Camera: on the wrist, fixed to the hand. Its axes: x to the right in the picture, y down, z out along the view.
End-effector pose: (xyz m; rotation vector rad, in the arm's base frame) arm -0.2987 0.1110 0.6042 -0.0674 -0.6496 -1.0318
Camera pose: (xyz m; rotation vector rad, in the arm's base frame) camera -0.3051 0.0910 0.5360 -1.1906 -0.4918 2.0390
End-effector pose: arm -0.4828 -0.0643 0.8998 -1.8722 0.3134 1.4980
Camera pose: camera -0.4260 -0.0851 0.9377 -0.6821 -1.3391 -1.2931
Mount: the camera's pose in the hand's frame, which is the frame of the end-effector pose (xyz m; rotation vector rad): -0.0229 -0.0324 -0.0593 0.1037 0.9185 -2.9658
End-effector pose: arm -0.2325 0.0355 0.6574 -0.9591 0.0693 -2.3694
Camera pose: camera -0.2740 0.0651 0.6074 -0.5096 0.6069 0.8413
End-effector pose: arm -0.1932 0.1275 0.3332 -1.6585 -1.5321 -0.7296
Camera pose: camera -0.2233 0.0657 0.3521 -1.9798 1.5906 1.6113
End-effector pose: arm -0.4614 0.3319 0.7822 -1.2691 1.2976 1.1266
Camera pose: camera -0.4310 0.2745 0.8117 -1.6849 -0.8711 -1.6470
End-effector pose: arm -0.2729 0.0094 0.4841 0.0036 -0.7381 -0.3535
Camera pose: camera -0.2596 -0.0210 0.4209 -1.2976 -0.7983 2.6511
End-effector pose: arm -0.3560 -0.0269 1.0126 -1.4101 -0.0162 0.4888
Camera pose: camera -0.3488 -0.0928 1.0390 -0.1238 -1.0569 -2.4149
